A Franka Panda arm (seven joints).
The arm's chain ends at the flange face. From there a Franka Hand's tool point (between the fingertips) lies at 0.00 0.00 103.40 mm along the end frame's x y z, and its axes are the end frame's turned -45 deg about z.
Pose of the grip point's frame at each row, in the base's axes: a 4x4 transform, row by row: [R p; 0 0 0 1], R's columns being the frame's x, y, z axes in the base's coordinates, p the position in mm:
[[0.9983, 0.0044, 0.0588, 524.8], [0.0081, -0.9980, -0.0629, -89.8], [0.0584, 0.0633, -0.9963, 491.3], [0, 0, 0, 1]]
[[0.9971, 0.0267, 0.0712, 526.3], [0.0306, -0.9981, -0.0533, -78.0], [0.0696, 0.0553, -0.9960, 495.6], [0, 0, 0, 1]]
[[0.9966, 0.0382, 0.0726, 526.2], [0.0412, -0.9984, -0.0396, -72.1], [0.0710, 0.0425, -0.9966, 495.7], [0, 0, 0, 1]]
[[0.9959, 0.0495, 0.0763, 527.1], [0.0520, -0.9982, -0.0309, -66.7], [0.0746, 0.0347, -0.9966, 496.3], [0, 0, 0, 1]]
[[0.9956, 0.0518, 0.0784, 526.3], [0.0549, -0.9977, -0.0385, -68.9], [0.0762, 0.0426, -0.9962, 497.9], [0, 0, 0, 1]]
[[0.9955, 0.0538, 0.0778, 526.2], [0.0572, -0.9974, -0.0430, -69.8], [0.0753, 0.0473, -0.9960, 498.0], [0, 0, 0, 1]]
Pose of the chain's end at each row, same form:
[[0.7090, -0.7028, 0.0588, 518.7], [-0.7000, -0.7114, -0.0629, -83.3], [0.0861, 0.0035, -0.9963, 594.3], [0, 0, 0, 1]]
[[0.7239, -0.6862, 0.0712, 518.9], [-0.6841, -0.7274, -0.0533, -72.5], [0.0883, -0.0101, -0.9960, 598.6], [0, 0, 0, 1]]
[[0.7317, -0.6777, 0.0726, 518.7], [-0.6768, -0.7351, -0.0396, -68.0], [0.0803, -0.0202, -0.9966, 598.7], [0, 0, 0, 1]]
[[0.7392, -0.6692, 0.0763, 519.2], [-0.6691, -0.7426, -0.0309, -63.5], [0.0773, -0.0282, -0.9966, 599.3], [0, 0, 0, 1]]
[[0.7406, -0.6674, 0.0784, 518.2], [-0.6667, -0.7443, -0.0385, -64.9], [0.0840, -0.0238, -0.9962, 600.9], [0, 0, 0, 1]]
[[0.7420, -0.6659, 0.0778, 518.2], [-0.6648, -0.7457, -0.0430, -65.4], [0.0867, -0.0198, -0.9960, 601.0], [0, 0, 0, 1]]

